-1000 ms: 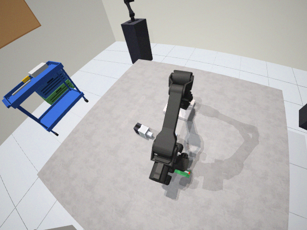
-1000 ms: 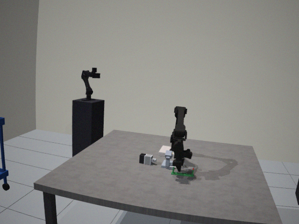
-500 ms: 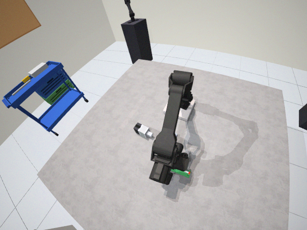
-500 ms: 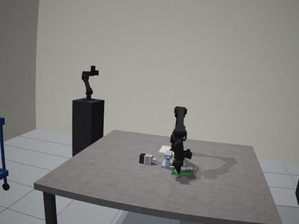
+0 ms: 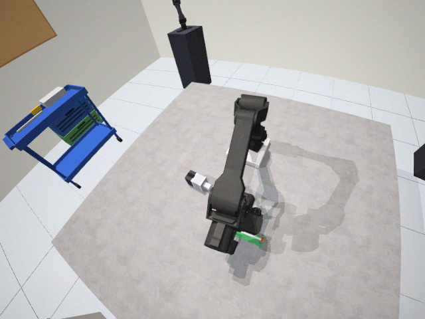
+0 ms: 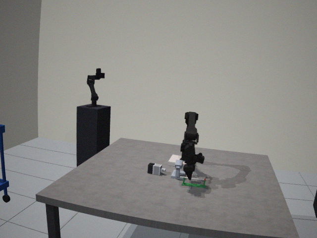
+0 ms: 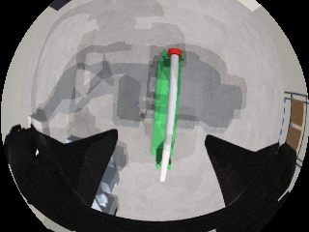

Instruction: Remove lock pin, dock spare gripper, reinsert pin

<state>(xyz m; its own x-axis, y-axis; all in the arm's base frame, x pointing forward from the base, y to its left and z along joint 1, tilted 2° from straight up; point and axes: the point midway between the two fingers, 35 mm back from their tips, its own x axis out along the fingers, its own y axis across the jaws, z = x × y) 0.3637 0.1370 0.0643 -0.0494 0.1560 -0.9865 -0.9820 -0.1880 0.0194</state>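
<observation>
The green cradle lies 3 cm below my gripper tip and 2 cm to the left of it. Also, from my gripper tip: mount (10 cm to the right, 9 cm behind); spare gripper (24 cm to the right, 7 cm behind, 2 cm below).
</observation>
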